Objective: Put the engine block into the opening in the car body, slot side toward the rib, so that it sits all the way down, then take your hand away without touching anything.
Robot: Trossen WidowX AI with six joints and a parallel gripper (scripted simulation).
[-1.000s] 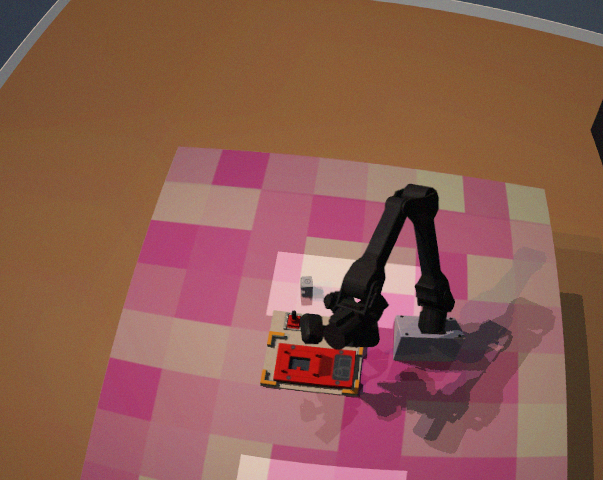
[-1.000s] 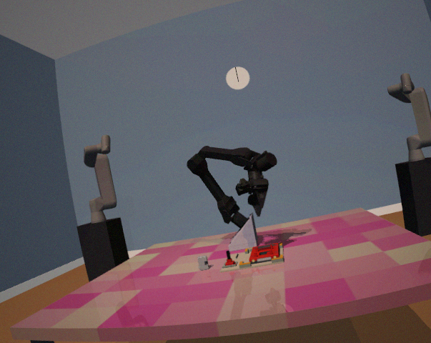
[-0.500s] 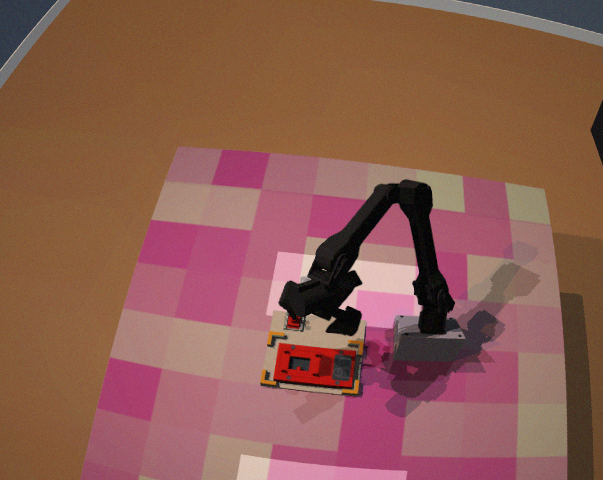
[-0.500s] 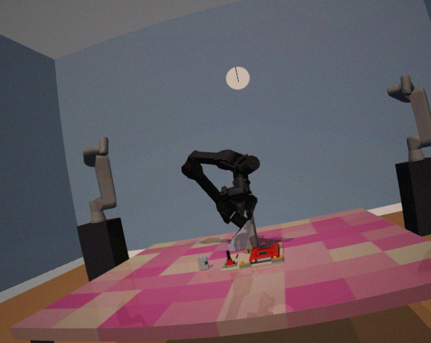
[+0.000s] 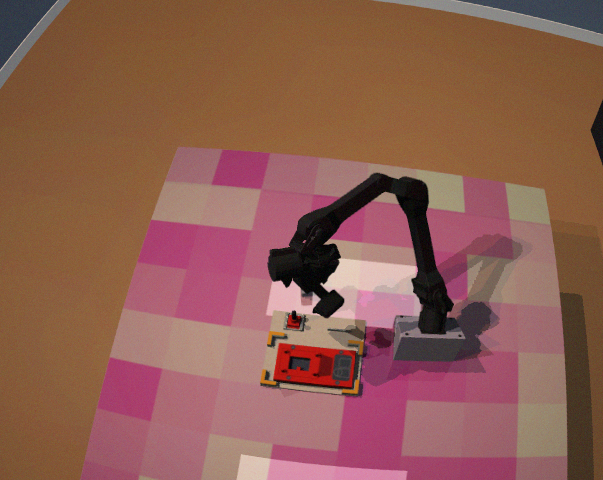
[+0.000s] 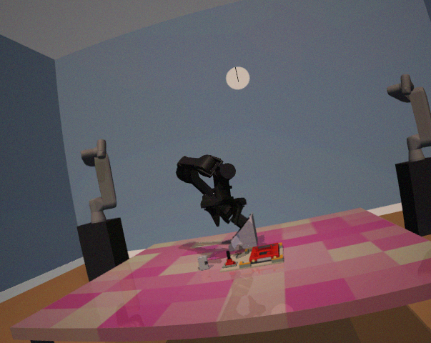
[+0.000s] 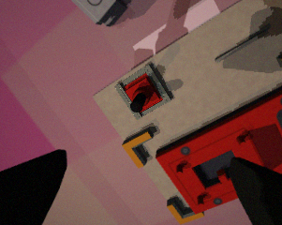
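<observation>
The grey engine block lies 11 cm to the right of my gripper tip and 13 cm below it.
</observation>
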